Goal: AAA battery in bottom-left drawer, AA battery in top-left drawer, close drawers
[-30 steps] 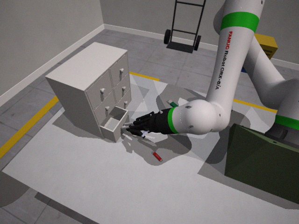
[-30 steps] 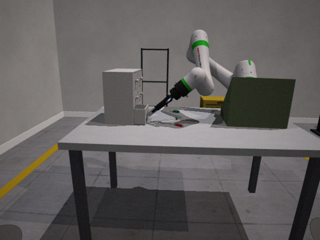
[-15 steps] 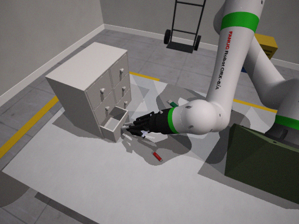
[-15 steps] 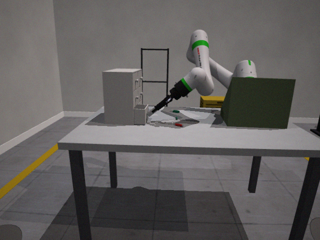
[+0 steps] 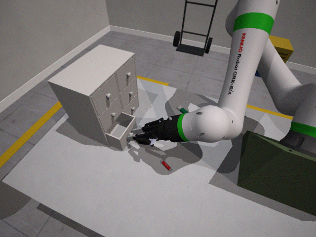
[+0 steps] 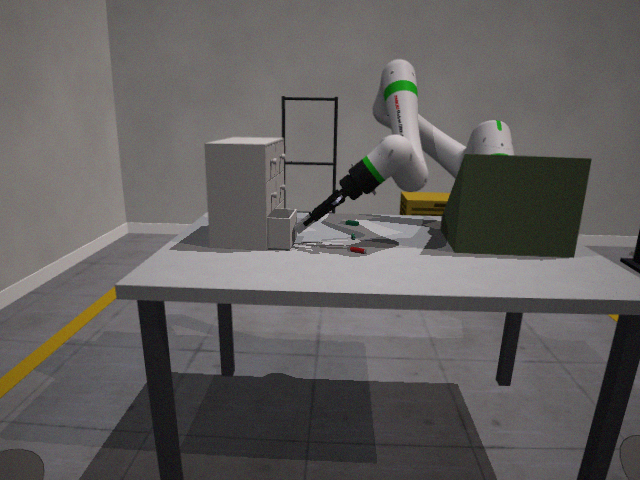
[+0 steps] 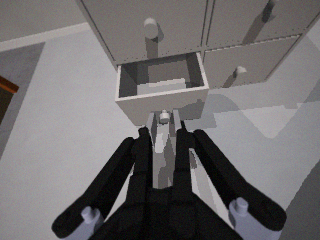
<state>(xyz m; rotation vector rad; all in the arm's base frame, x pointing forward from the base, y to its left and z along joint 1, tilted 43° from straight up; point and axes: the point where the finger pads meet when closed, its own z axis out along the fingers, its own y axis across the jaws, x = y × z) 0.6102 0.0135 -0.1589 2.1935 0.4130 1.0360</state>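
Right now my hand is 150 mm past the green battery, 110 mm to the left of it and 70 mm above it. The rest, counted from my hand: green-and-white battery (290 mm to the right, 130 mm behind, 70 mm below); then red battery (170 mm behind, 60 mm below, 50 mm to the left).
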